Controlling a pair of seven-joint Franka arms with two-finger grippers.
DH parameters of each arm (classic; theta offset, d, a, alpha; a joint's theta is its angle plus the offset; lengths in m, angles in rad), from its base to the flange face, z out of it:
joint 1: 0 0.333 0 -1.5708
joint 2: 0 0 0 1.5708
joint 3: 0 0.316 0.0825 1.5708
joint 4: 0 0 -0.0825 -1.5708
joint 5: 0 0.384 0 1.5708
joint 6: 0 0 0.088 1.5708
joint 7: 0 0.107 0 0
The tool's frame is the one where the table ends.
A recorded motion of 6 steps. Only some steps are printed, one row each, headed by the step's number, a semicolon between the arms.
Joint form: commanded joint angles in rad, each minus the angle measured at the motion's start. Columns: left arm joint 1, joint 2, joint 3, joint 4, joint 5, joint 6, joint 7; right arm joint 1, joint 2, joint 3, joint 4, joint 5, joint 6, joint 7.
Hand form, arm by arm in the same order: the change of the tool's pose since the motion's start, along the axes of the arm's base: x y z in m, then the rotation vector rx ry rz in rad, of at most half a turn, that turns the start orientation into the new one. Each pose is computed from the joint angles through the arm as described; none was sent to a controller.
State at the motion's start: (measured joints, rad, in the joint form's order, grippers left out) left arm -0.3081 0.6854 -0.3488 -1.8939 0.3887 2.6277 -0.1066; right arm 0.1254 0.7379 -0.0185 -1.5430 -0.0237 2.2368 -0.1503
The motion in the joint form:
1: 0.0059 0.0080 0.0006 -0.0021 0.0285 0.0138 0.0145; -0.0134 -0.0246 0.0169 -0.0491 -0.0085 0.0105 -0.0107
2: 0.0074 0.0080 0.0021 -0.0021 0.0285 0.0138 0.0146; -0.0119 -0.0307 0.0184 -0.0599 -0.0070 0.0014 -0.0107
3: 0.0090 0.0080 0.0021 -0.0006 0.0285 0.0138 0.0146; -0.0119 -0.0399 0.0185 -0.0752 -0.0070 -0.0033 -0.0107
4: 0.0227 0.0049 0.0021 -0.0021 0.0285 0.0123 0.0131; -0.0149 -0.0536 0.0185 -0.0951 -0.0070 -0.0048 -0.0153
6: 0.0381 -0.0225 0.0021 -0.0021 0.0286 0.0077 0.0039; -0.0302 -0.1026 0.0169 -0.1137 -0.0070 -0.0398 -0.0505
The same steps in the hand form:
1: 0.0007 0.0025 -0.0043 0.0046 -0.0134 -0.0318; -0.0107 -0.0007 -0.0029 0.0041 0.0150 0.0155
2: 0.0017 0.0040 -0.0045 0.0055 -0.0137 -0.0293; -0.0145 0.0008 -0.0040 0.0046 0.0289 0.0169
3: 0.0029 0.0046 -0.0039 0.0047 -0.0149 -0.0273; -0.0187 0.0004 -0.0045 0.0034 0.0396 0.0168
4: 0.0080 0.0117 -0.0028 0.0058 -0.0155 -0.0124; -0.0232 -0.0021 -0.0036 0.0029 0.0474 0.0183
6: 0.0177 0.0189 0.0132 0.0013 -0.0383 0.0122; -0.0263 -0.0140 0.0191 0.0036 0.0531 0.0360

